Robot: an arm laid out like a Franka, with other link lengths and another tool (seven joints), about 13 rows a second.
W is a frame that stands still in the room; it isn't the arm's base.
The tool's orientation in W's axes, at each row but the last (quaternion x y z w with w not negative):
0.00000 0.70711 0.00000 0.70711
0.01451 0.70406 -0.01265 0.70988
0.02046 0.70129 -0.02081 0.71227
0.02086 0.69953 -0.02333 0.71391
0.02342 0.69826 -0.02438 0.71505
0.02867 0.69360 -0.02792 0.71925
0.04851 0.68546 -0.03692 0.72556
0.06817 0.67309 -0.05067 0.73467
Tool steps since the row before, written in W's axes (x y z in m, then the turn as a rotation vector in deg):
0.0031 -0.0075 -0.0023 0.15 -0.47 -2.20
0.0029 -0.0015 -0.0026 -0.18 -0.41 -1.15
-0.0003 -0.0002 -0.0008 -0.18 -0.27 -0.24
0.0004 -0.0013 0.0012 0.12 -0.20 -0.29
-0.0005 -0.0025 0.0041 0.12 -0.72 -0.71
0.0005 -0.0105 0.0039 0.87 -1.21 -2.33
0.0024 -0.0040 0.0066 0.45 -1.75 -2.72
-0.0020 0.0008 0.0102 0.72 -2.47 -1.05
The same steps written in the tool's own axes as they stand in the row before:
0.0023 -0.0075 0.0031 2.20 -0.47 0.15
0.0026 -0.0014 0.0029 1.15 -0.42 -0.17
0.0008 -0.0002 -0.0003 0.24 -0.28 -0.17
-0.0012 -0.0013 0.0005 0.29 -0.19 0.13
-0.0041 -0.0025 -0.0002 0.71 -0.71 0.15
-0.0039 -0.0104 0.0015 2.36 -1.14 0.88
-0.0065 -0.0036 0.0032 2.72 -1.74 0.51
-0.0103 0.0008 -0.0012 1.07 -2.35 1.03

